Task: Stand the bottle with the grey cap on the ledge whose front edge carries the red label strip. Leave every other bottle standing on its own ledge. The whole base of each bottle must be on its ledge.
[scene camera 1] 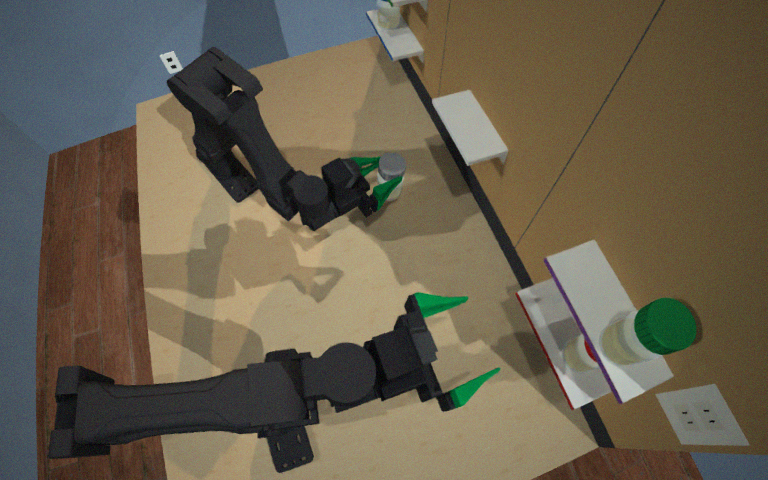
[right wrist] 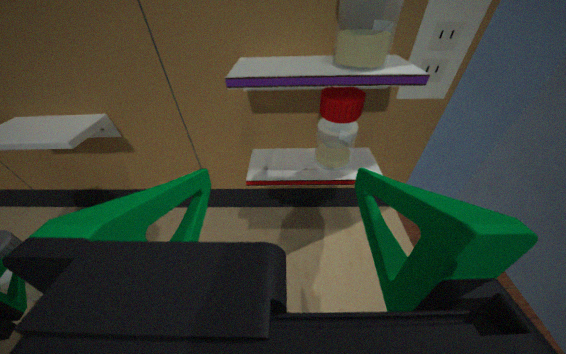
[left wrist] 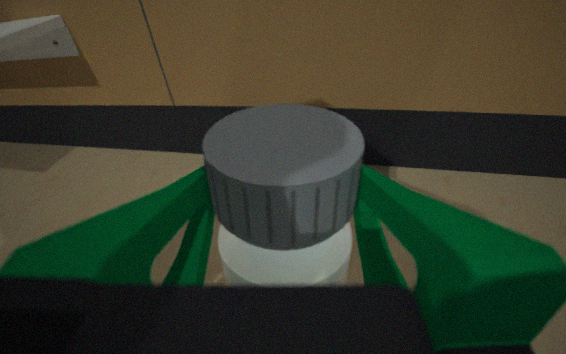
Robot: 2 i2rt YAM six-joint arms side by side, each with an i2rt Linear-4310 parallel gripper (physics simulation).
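Places are measured from the left arm's base along level axes (x left, y back, z up), in metres.
Pixels of known places: left gripper, fingertip midpoint: (scene camera 1: 393, 168) (left wrist: 283, 178); right gripper, fingertip midpoint: (scene camera 1: 482, 333) (right wrist: 282, 176); left arm's base, link origin: (scene camera 1: 228, 170).
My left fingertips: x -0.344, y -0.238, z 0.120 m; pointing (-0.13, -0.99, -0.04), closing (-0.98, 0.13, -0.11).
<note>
For each thing: its top centre in the pictures, then the offset to it from my left fingertips.
- bottle with the grey cap, top centre: (left wrist: 266, 132) (scene camera 1: 390, 161) dx +0.004, dy +0.005, dz +0.024 m
- ledge with the red strip, top centre: (right wrist: 312, 162) (scene camera 1: 566, 338) dx -0.446, dy +0.043, dz +0.040 m
- red-capped bottle, top centre: (right wrist: 343, 92) (scene camera 1: 611, 341) dx -0.477, dy +0.049, dz +0.145 m
- purple-strip ledge, top centre: (right wrist: 321, 63) (scene camera 1: 609, 314) dx -0.446, dy +0.043, dz +0.180 m
- green-capped bottle, top centre: (scene camera 1: 672, 323) dx -0.479, dy +0.065, dz +0.285 m
- plain white ledge, top centre: (scene camera 1: 469, 123) (right wrist: 37, 127) dx -0.079, dy -0.115, dz +0.110 m
- blue-strip ledge, top centre: (scene camera 1: 393, 29) dx +0.289, dy -0.273, dz +0.040 m
The bottle with the grey cap (scene camera 1: 391, 164) (left wrist: 283, 150) is upright over the table; its cap also shows at the left edge of the right wrist view. My left gripper (scene camera 1: 389, 169) (left wrist: 283, 178) is shut on it, with one green finger on each side just below the cap's top. Its base is hidden in the left wrist view. The ledge with the red strip (scene camera 1: 543, 311) (right wrist: 285, 172) is low on the wall. The red-capped bottle (scene camera 1: 578, 356) (right wrist: 341, 105) stands on its right part in the right wrist view. My right gripper (scene camera 1: 483, 333) (right wrist: 282, 176) is open and empty, in front of that ledge.
A purple-strip ledge (scene camera 1: 589, 283) (right wrist: 280, 67) hangs above the red-strip ledge, bearing a green-capped bottle (scene camera 1: 665, 326) (right wrist: 362, 47). A plain white ledge (scene camera 1: 470, 127) (right wrist: 55, 131) is farther along the wall. A blue-strip ledge (scene camera 1: 407, 45) at the top holds another bottle (scene camera 1: 389, 15).
</note>
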